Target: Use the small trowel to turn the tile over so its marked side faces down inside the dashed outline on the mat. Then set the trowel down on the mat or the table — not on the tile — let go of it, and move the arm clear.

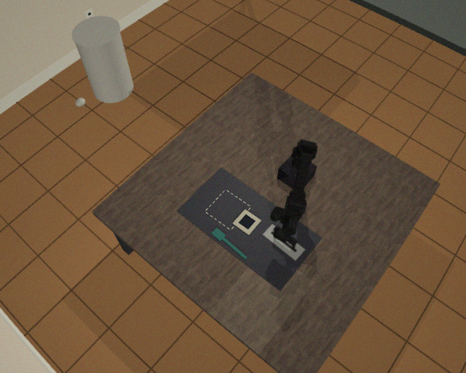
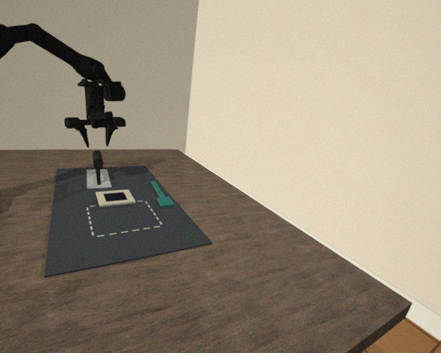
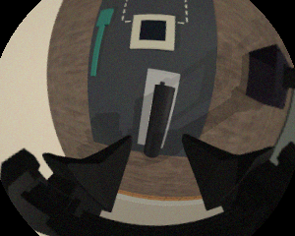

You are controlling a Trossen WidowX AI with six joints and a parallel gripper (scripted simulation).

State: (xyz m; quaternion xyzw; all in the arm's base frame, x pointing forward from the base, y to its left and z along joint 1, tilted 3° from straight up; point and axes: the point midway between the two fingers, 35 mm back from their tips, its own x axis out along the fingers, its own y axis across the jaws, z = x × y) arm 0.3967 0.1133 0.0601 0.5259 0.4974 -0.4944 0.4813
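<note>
My gripper tip is now 19 cm to the left of the grey mat and 14 cm above it. From my gripper tip the other things lie so: tile: 1 cm behind, 20 cm to the right, 11 cm below; teal trowel: 13 cm ahead, 24 cm to the right, 11 cm below.
</note>
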